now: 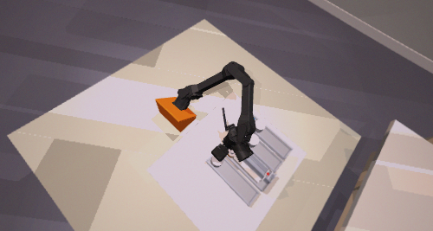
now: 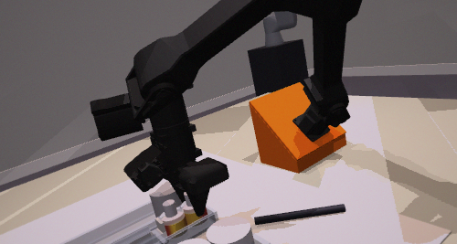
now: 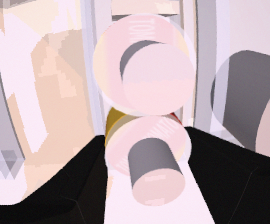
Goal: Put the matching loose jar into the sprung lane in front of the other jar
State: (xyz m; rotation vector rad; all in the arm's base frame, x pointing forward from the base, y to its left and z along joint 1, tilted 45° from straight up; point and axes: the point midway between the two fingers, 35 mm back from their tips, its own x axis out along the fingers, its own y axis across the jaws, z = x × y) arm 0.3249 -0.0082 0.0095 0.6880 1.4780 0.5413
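Right now the lane rack is 150 mm ahead of my gripper tip, 10 mm to the left of it and 10 mm below it. The rest, counted from my gripper tip: black rod: 110 mm behind, 130 mm to the left, 20 mm below.
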